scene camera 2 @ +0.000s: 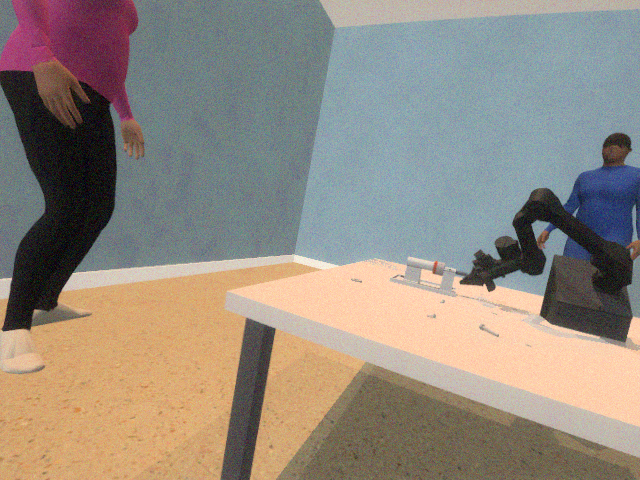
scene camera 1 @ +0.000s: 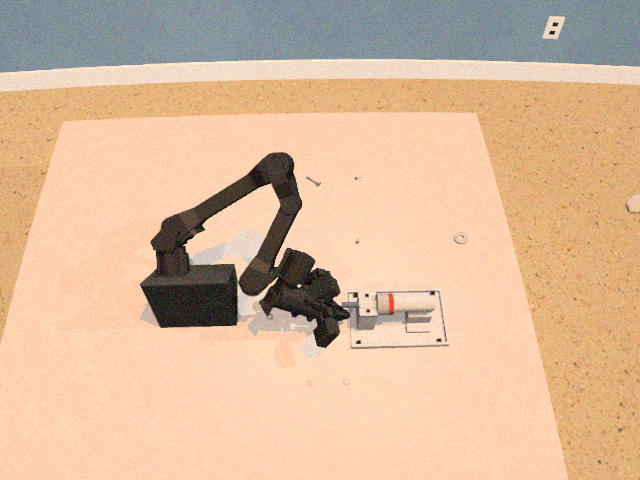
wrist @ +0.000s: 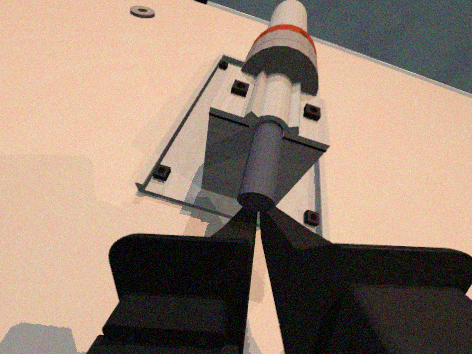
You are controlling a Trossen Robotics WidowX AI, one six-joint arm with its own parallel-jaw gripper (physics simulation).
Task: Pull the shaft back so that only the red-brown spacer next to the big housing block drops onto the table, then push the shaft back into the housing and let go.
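Seen in the pictures: gripper, fingertip midpoint: (scene camera 2: 459, 283) (scene camera 1: 348, 316) (wrist: 257, 207); arm's base, link origin: (scene camera 2: 605, 284) (scene camera 1: 172, 273).
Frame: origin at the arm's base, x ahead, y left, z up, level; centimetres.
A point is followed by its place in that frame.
The dark grey shaft (scene camera 1: 349, 304) {z -6.0, x 39.4, y -5.1 cm} (wrist: 263, 160) {z -5.9, x 39.1, y -4.6 cm} sticks out of the near white bearing block (scene camera 1: 367, 296) (scene camera 2: 447, 281) {z -10.2, x 43.5, y -1.8 cm} (wrist: 225, 95) toward the arm. The red-brown spacer (scene camera 1: 390, 304) {z -4.5, x 48.4, y -6.0 cm} (scene camera 2: 435, 267) {z -6.3, x 48.5, y -2.5 cm} (wrist: 296, 30) {z -4.2, x 48.5, y -4.9 cm} is a thin band in the row, between pale rings (scene camera 1: 383, 303) {z -4.4, x 46.9, y -5.8 cm} and the large white housing cylinder (scene camera 1: 416, 302) (scene camera 2: 417, 262) (wrist: 288, 16). My gripper (scene camera 1: 347, 314) {z -10.3, x 39.5, y -5.8 cm} (wrist: 257, 207) {z -10.3, x 39.5, y -5.8 cm} is shut, with nothing seen between its fingers. In the wrist view its tips meet at the lower edge of the shaft's end face. Whether they touch it cannot be told.
The parts stand on a white base plate (scene camera 1: 395, 341) (wrist: 182, 165) with dark square fasteners. A washer (scene camera 1: 455, 238) {z -14.0, x 69.2, y 17.9 cm} (wrist: 134, 11) {z -14.0, x 69.2, y 18.8 cm}, a bolt (scene camera 1: 313, 181) {z -13.9, x 32.3, y 37.5 cm} (scene camera 2: 488, 330) {z -14.0, x 32.5, y 38.2 cm} and small hardware lie on the table. Two people stand beyond the table in scene camera 2.
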